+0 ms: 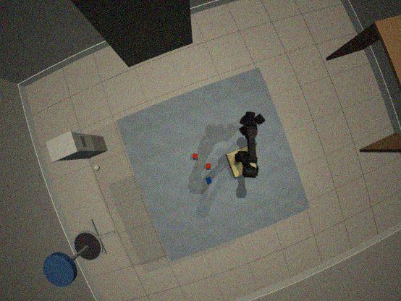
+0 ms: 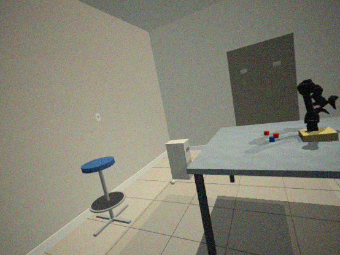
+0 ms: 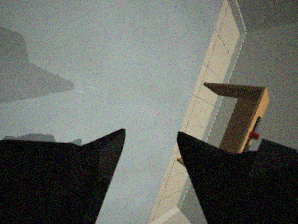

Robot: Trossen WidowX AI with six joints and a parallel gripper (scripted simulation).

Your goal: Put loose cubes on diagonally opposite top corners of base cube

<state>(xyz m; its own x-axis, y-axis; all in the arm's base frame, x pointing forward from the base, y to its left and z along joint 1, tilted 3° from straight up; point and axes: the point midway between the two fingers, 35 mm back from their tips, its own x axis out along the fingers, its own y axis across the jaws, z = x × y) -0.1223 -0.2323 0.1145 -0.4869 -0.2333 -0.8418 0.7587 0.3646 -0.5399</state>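
Now: the blue cube 410 mm ahead of my gripper tip, 370 mm to the left of it and 120 mm below it.
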